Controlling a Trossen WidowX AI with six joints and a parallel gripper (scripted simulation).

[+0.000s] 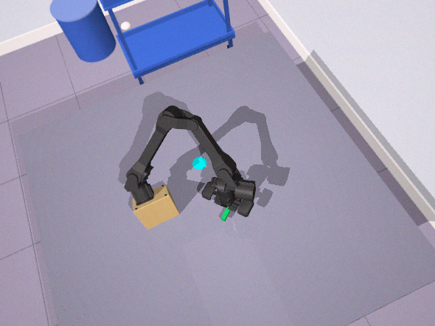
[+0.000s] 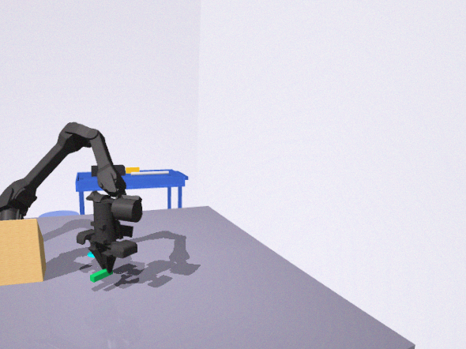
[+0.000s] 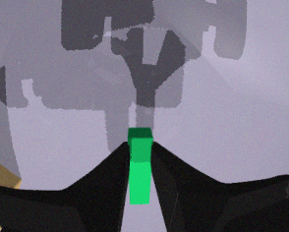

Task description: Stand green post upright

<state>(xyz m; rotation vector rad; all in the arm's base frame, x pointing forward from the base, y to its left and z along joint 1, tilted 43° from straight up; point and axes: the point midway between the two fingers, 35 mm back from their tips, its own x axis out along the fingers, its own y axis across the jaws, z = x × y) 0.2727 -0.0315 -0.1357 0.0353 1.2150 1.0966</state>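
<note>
My gripper tip is now 250 mm to the right of the cyan circle, 50 mm above it and 40 mm past it. From my gripper tip the other things lie so: green post 20 mm behind, 10 mm to the right.
</note>
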